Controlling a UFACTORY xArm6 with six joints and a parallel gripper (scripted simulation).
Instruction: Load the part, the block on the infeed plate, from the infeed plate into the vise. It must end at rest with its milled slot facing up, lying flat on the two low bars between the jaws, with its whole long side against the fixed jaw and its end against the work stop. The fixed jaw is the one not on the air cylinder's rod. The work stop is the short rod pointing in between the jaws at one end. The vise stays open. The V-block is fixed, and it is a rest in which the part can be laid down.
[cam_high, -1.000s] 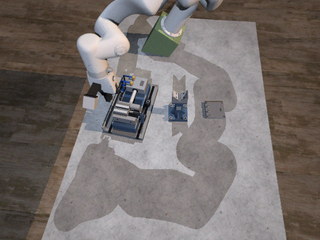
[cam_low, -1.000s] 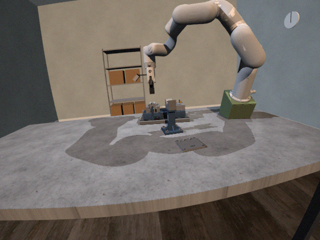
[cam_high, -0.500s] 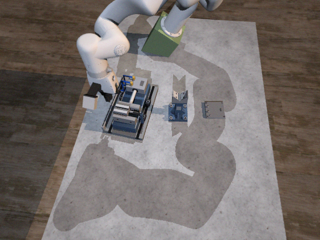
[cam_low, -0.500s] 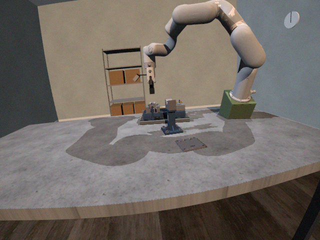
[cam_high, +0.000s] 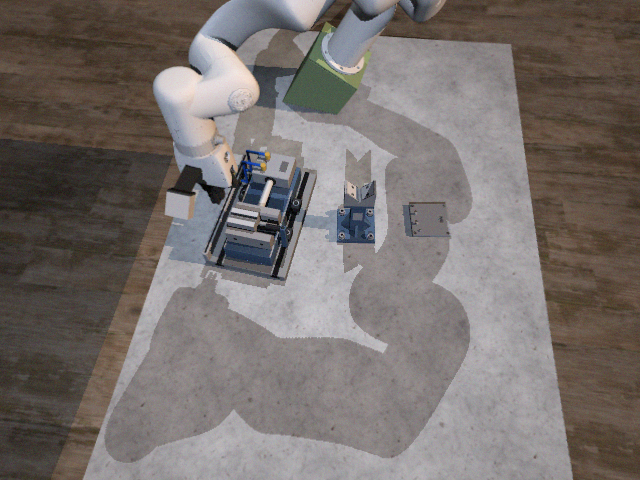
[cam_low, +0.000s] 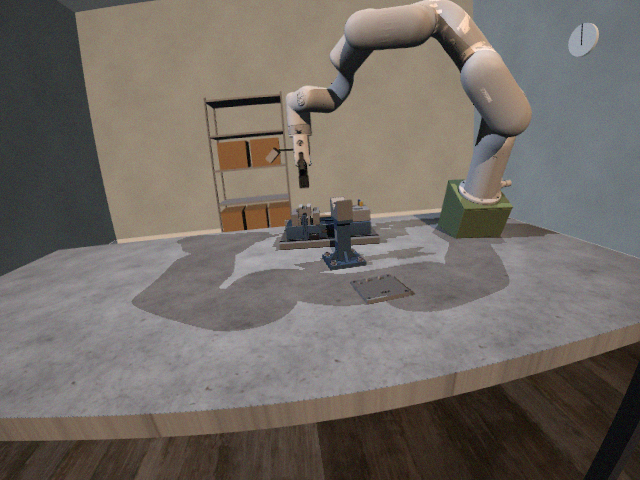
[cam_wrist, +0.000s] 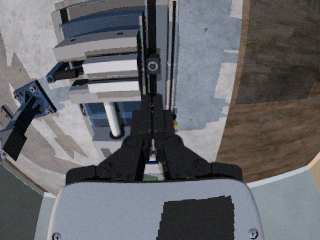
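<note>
The part is 8 cm below my hand, 4 cm to the left of it and 1 cm ahead of it. The rest, counted from my hand: fixed jaw: 10 cm below, 6 cm to the left, 4 cm ahead; air cylinder rod: 10 cm below, 8 cm to the left, 8 cm behind; blue vise body: 14 cm below, 7 cm to the left, 6 cm behind.
</note>
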